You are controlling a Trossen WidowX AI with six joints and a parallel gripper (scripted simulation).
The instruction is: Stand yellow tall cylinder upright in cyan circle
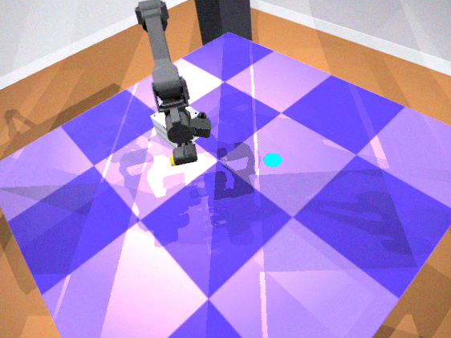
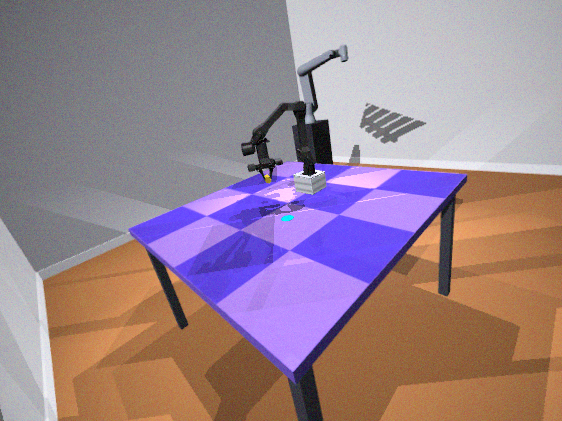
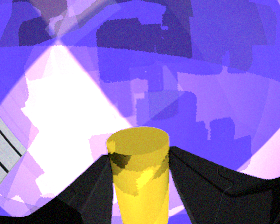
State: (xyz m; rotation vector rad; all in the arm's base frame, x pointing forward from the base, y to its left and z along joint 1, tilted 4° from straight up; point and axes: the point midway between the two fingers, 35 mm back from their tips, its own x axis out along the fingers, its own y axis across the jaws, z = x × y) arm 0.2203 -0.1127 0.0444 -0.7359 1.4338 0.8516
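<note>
My gripper tip is 240 mm to the right of the cyan circle, 130 mm above it and 120 mm short of it. Also, from my gripper tip: yellow cylinder (20 mm to the right, 10 mm behind).
</note>
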